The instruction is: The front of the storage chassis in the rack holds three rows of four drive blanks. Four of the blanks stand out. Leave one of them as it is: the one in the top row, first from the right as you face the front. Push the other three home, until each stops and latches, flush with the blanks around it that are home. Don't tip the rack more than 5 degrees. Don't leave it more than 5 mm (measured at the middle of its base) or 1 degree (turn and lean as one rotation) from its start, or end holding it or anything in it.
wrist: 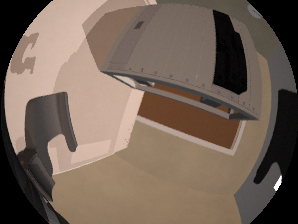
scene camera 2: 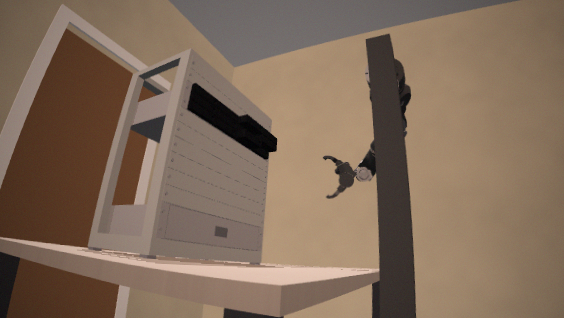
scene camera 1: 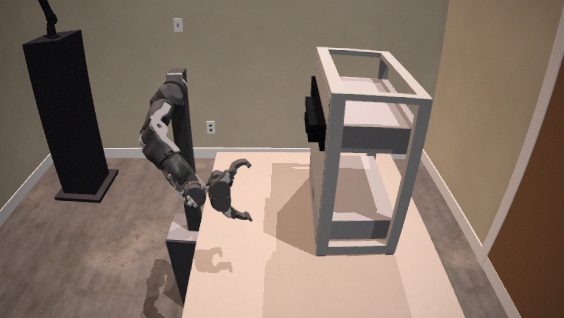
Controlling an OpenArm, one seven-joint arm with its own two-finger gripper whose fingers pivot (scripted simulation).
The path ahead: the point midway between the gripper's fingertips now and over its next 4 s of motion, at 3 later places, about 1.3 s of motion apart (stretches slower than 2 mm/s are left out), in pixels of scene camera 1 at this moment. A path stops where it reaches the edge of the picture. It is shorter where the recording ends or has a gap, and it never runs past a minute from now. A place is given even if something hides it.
My gripper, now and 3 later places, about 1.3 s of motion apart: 250,190; 256,193; 223,176; 218,169
